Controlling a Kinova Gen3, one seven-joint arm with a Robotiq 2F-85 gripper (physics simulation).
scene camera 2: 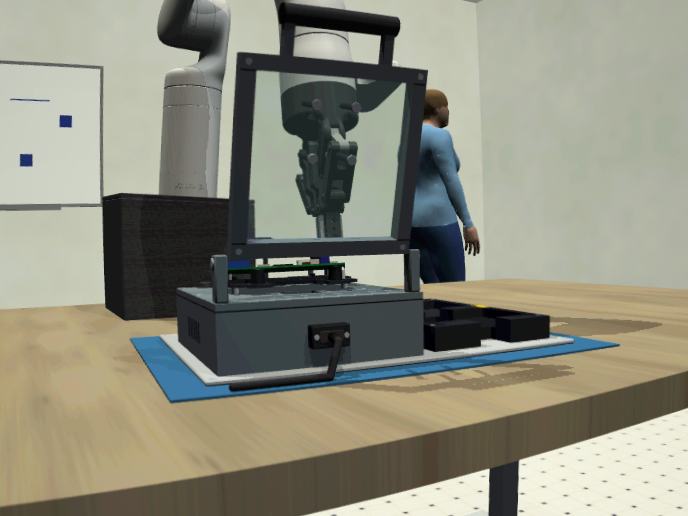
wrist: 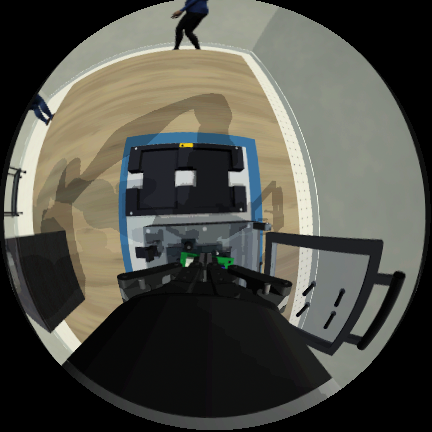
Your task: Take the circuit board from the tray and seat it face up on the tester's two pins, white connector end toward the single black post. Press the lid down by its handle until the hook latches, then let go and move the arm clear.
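Frame: origin at the arm's base, x down, y ahead, z right, level; metres.
Seen in the pictures: gripper, fingertip midpoint: (wrist: 205, 259); arm's base at its link origin: (scene camera 2: 187, 198).
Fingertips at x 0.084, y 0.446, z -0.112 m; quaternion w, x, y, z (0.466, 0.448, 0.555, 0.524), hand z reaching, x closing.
Observation:
Offsets run from my fingertips to a thing's top centre. "spot": to the spot under its first point. Level surfaces: height alone.
The green circuit board @[dy +0.001, dx -0.001, dz +0.052 m] (scene camera 2: 286, 267) (wrist: 186, 258) lies flat on top of the grey tester (scene camera 2: 300, 328) (wrist: 158, 235); in the wrist view my fingers hide most of it. My gripper (scene camera 2: 329, 228) (wrist: 205, 259) is shut with nothing between its fingers. It points straight down, close over the board, and shows through the lid's glass in the scene view. Whether it touches the board is hidden. The tester's lid (scene camera 2: 242, 155) (wrist: 322, 241) stands open and upright, with its black handle @[dy +0.140, dx -0.185, dz +0.028 m] (scene camera 2: 339, 18) (wrist: 382, 310) at the top. The black tray (scene camera 2: 477, 328) (wrist: 185, 189) beside the tester is empty.
Tester and tray stand on a white plate on a blue mat @[dx +0.088 m] (scene camera 2: 161, 367) (wrist: 123, 193) on the wooden table. A cable @[spot: dy +0.133, dx +0.074, dz +0.037 m] (scene camera 2: 333, 360) leaves the tester's front. A black box (scene camera 2: 155, 250) (wrist: 40, 273) stands behind it. A person (scene camera 2: 441, 183) (wrist: 189, 19) walks beyond the table.

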